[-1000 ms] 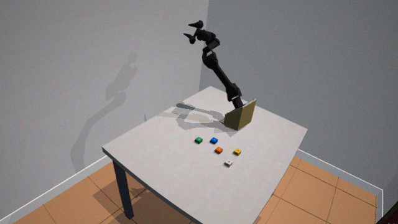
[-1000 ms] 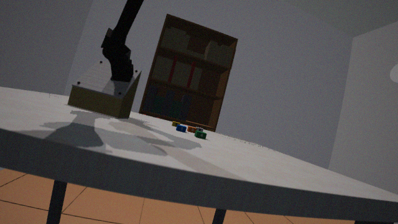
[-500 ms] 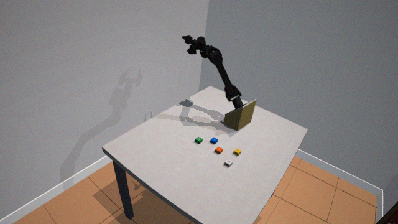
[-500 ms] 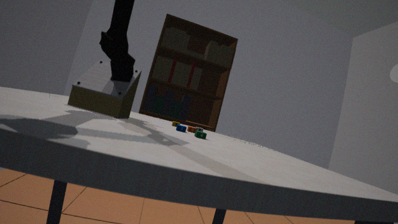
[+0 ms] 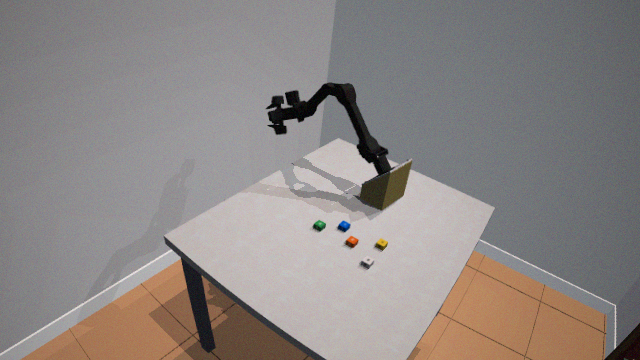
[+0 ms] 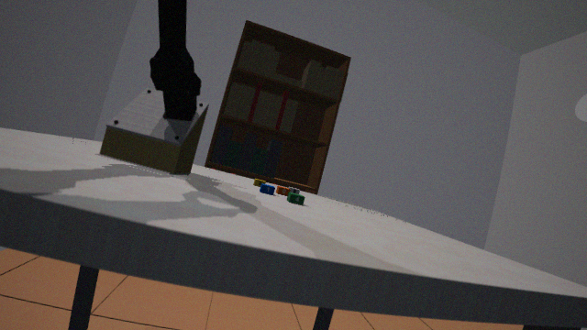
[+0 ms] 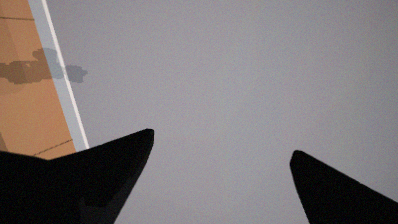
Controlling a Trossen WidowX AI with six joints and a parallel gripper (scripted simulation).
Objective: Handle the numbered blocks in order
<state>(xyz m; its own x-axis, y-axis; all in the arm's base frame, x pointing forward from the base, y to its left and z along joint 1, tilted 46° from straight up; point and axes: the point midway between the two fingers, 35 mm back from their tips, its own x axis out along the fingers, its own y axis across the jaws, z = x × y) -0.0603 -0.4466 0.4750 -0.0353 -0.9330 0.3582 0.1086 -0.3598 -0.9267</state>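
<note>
Right now my gripper tip is 730 mm to the right of the orange block, 370 mm short of it and 120 mm above it. Round my gripper tip: blue block (660 mm to the left, 310 mm ahead, 120 mm below); then yellow block (820 mm to the left, 310 mm ahead, 120 mm below); then green block (590 mm to the left, 370 mm ahead, 120 mm below).
</note>
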